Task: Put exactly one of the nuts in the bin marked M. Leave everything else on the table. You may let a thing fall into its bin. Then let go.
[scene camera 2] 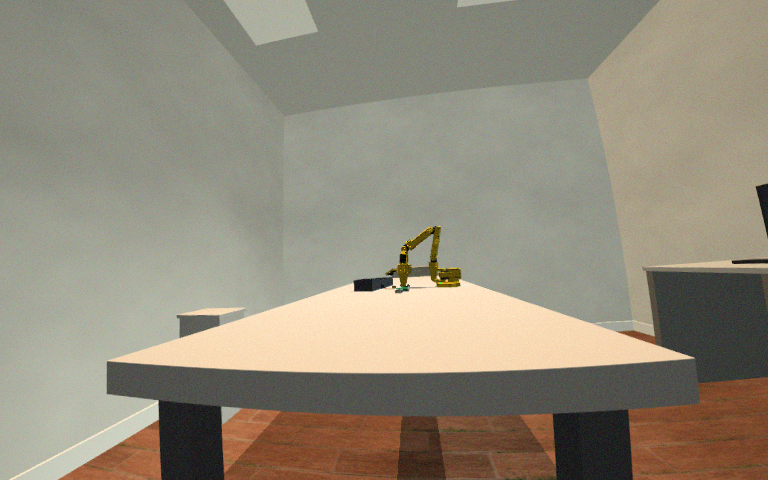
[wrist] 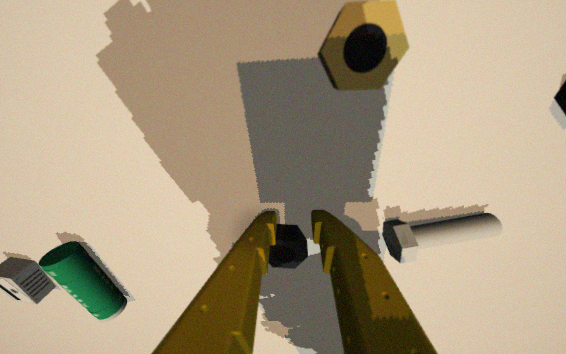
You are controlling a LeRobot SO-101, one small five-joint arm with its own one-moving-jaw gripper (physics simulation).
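Where they show: end effector, tool point: (scene camera 2: 402, 286) (wrist: 275, 223); arm's base, origin of the base link: (scene camera 2: 443, 286).
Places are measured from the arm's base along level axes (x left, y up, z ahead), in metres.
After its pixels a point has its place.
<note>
My gripper (scene camera 2: 403, 285) (wrist: 294, 215) {x -0.016, y 0.006, z 0.167 m} points down low over the table, its two jaws partly apart. A small black hexagonal piece (wrist: 289, 246) {x -0.018, y 0.008, z 0.157 m}, seemingly a nut, shows between the jaws in the wrist view. It is against or very near the left jaw; a strip of table shows between it and the right jaw, so it is not gripped. A larger brass nut (wrist: 332, 67) {x -0.049, y 0.008, z 0.206 m} lies on the table beyond the tips, up and to the right. Dark bins (scene camera 2: 372, 284) {x 0.047, y 0.027, z 0.284 m} stand left of the gripper in the scene view; their letters cannot be read.
A bolt (wrist: 450, 232) {x -0.072, y 0.008, z 0.144 m} lies right of the jaws. A green cylinder (wrist: 85, 282) {x 0.085, y 0.011, z 0.167 m} and a small grey block (wrist: 30, 280) {x 0.130, y 0.006, z 0.174 m} lie at the lower left. Part of a black object (wrist: 561, 102) {x -0.104, y 0.001, z 0.175 m} shows at the right edge. The arm base (scene camera 2: 449, 277) {x 0.014, y 0.036, z -0.026 m} stands on the long table (scene camera 2: 396, 339) {x 0.641, y 0.000, z 0.147 m}.
</note>
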